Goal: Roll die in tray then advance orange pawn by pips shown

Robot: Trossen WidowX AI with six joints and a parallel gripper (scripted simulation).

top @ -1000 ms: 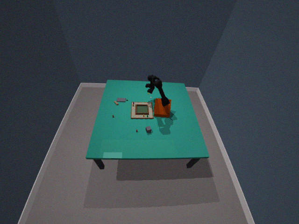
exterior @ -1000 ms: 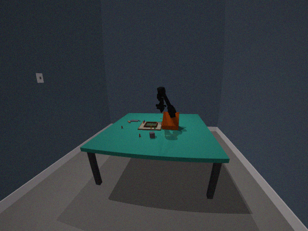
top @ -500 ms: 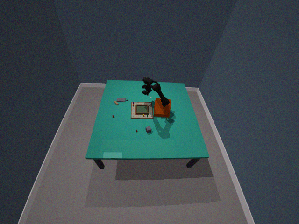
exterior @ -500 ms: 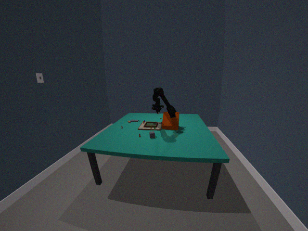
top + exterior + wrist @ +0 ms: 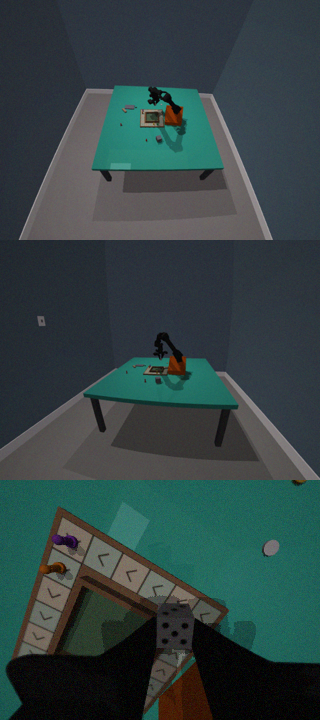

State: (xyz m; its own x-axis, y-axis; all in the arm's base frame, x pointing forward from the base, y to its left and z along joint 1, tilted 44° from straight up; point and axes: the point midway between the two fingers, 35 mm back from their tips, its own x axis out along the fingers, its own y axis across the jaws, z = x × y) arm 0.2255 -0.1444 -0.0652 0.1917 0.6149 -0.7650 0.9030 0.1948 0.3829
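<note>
My gripper tip is now 16 cm short of the orange pawn, 3 cm to the right of it and 9 cm above it. Also, from my gripper tip: dark green tray: 5 cm ahead, 12 cm to the left, 11 cm below; grey die: right at my gripper tip; purple pawn: 15 cm ahead, 1 cm to the right, 9 cm below.
</note>
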